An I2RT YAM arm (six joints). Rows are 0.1 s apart.
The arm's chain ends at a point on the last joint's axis. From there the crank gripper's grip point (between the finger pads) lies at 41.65 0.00 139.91 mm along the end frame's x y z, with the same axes.
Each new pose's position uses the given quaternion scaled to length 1; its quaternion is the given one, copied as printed.
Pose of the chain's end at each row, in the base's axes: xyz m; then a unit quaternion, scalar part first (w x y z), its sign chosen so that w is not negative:
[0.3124 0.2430 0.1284 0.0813 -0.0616 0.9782 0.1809]
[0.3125 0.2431 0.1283 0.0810 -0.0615 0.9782 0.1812]
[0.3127 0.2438 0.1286 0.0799 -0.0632 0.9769 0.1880]
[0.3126 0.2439 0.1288 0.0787 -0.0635 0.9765 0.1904]
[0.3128 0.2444 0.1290 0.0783 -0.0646 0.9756 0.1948]
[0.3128 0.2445 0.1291 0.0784 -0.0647 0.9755 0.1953]
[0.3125 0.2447 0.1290 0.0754 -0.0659 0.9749 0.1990]
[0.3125 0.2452 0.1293 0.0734 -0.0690 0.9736 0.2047]
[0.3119 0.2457 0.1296 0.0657 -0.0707 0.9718 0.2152]
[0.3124 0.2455 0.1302 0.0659 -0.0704 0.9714 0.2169]
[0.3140 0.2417 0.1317 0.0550 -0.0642 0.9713 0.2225]
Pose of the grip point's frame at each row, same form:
[0.2908 0.2901 -0.0081 0.0813 -0.0616 0.9782 0.1809]
[0.2908 0.2903 -0.0081 0.0810 -0.0615 0.9782 0.1812]
[0.2904 0.2927 -0.0071 0.0799 -0.0632 0.9769 0.1880]
[0.2899 0.2934 -0.0066 0.0787 -0.0635 0.9765 0.1904]
[0.2899 0.2950 -0.0060 0.0783 -0.0646 0.9756 0.1948]
[0.2899 0.2952 -0.0058 0.0784 -0.0647 0.9755 0.1953]
[0.2886 0.2963 -0.0055 0.0754 -0.0659 0.9749 0.1990]
[0.2877 0.2980 -0.0045 0.0734 -0.0690 0.9736 0.2047]
[0.2846 0.3010 -0.0027 0.0657 -0.0707 0.9718 0.2152]
[0.2852 0.3013 -0.0019 0.0659 -0.0704 0.9714 0.2169]
[0.2839 0.2990 0.0008 0.0550 -0.0642 0.9713 0.2225]

